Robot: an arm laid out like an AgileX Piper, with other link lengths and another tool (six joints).
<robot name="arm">
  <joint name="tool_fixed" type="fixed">
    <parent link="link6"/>
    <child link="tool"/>
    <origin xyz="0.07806 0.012 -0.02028" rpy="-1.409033 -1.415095 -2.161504"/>
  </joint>
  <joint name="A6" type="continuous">
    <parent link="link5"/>
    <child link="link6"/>
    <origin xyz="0.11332 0 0.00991" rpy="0 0 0"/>
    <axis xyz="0.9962 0 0.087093"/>
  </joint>
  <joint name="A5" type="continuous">
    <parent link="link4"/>
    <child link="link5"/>
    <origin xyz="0 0 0" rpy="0 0 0"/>
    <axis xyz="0 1 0"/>
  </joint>
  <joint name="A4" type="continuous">
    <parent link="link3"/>
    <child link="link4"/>
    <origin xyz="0.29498 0 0.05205" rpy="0 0 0"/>
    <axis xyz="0.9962 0 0.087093"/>
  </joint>
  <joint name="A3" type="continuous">
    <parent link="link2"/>
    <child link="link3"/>
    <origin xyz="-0.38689 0 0.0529" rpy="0 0 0"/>
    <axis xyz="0 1 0"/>
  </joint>
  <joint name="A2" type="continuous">
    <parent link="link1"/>
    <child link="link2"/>
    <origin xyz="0 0 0" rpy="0 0 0"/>
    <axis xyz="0 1 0"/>
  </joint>
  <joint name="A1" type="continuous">
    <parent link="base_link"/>
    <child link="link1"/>
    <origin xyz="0 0 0.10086" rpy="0 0 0"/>
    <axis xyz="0 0 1"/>
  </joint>
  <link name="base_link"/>
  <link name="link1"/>
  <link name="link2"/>
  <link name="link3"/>
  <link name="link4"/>
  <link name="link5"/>
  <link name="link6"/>
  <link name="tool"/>
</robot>
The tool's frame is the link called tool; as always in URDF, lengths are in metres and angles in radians. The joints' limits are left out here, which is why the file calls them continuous.
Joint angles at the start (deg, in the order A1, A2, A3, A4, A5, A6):
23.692 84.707 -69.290 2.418 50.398 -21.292
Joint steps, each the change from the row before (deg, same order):
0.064 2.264 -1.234 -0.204 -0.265 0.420
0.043 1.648 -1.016 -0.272 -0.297 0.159
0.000 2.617 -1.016 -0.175 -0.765 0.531
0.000 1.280 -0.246 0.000 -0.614 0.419
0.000 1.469 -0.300 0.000 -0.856 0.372
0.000 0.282 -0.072 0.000 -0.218 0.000
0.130 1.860 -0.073 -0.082 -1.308 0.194
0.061 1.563 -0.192 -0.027 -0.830 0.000
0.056 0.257 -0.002 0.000 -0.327 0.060
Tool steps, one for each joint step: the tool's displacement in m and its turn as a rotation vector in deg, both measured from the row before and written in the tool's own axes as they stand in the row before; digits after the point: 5 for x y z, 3 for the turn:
0.00708 -0.00347 0.01202 0.033 -0.820 -0.088
0.00600 -0.00192 0.00883 -0.119 -0.324 -0.190
0.00650 -0.00514 0.01609 0.026 -0.964 0.056
0.00234 -0.00347 0.00871 0.071 -0.562 0.227
0.00312 -0.00391 0.01015 0.042 -0.450 0.231
0.00084 -0.00067 0.00197 -0.006 0.004 0.007
0.00241 -0.00638 0.01373 0.061 -0.461 -0.147
0.00169 -0.00494 0.01115 0.091 -0.466 -0.266
0.00076 -0.00118 0.00190 0.004 0.060 0.044

